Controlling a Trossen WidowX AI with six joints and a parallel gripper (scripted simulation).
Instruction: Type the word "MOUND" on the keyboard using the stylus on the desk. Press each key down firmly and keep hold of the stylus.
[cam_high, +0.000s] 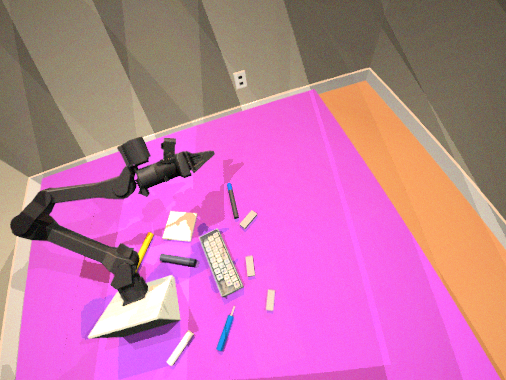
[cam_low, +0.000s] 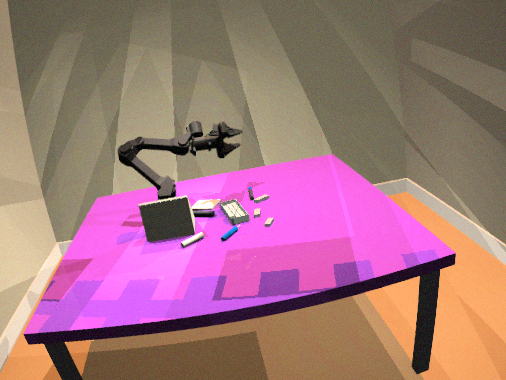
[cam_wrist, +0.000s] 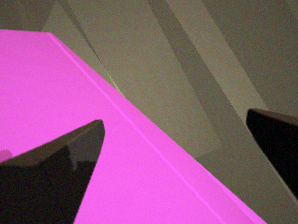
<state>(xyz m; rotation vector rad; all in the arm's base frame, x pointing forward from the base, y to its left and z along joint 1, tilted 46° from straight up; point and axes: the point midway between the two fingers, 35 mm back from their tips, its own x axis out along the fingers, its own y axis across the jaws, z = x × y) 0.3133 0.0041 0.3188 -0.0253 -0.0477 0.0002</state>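
Now: gripper tip 90 mm past the M key, 300 mm to the left of it and 230 mm above it. Round my gripper tip: yellow pen: 350 mm behind, 90 mm to the right, 240 mm below; then notepad: 200 mm behind, 40 mm to the right, 240 mm below; then stylus tip: 120 mm behind, 360 mm to the right, 240 mm below.
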